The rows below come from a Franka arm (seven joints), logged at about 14 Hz.
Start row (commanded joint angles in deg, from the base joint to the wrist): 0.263 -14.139 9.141 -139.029 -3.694 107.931 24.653
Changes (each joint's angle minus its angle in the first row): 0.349 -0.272 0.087 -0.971 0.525 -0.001 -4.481; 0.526 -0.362 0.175 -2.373 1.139 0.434 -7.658; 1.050 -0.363 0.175 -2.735 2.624 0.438 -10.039; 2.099 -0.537 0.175 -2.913 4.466 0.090 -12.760; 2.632 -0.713 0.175 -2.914 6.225 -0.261 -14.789; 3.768 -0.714 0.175 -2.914 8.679 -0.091 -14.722; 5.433 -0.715 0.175 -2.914 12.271 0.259 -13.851; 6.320 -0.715 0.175 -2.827 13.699 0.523 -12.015; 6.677 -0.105 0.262 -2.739 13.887 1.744 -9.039; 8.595 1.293 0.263 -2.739 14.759 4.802 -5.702; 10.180 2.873 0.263 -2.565 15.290 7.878 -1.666; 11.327 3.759 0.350 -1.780 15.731 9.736 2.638; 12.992 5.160 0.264 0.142 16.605 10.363 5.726; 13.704 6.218 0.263 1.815 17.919 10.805 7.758; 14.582 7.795 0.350 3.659 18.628 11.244 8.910; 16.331 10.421 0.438 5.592 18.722 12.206 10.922
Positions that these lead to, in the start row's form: 0.612 -14.411 9.228 -140.000 -3.169 107.930 20.172; 0.789 -14.501 9.316 -141.402 -2.555 108.365 16.995; 1.313 -14.502 9.316 -141.764 -1.070 108.369 14.614; 2.362 -14.676 9.316 -141.942 0.772 108.021 11.893; 2.895 -14.852 9.316 -141.943 2.531 107.670 9.864; 4.031 -14.853 9.316 -141.943 4.985 107.840 9.931; 5.696 -14.854 9.316 -141.943 8.577 108.190 10.802; 6.583 -14.854 9.316 -141.856 10.005 108.454 12.638; 6.940 -14.244 9.403 -141.768 10.193 109.675 15.614; 8.858 -12.846 9.404 -141.768 11.065 112.733 18.951; 10.443 -11.266 9.404 -141.594 11.596 115.809 22.987; 11.590 -10.380 9.491 -140.809 12.037 117.667 27.291; 13.255 -8.979 9.405 -138.887 12.911 118.294 30.379; 13.967 -7.921 9.404 -137.214 14.225 118.736 32.411; 14.845 -6.344 9.491 -135.370 14.934 119.175 33.563; 16.594 -3.718 9.579 -133.437 15.028 120.137 35.575
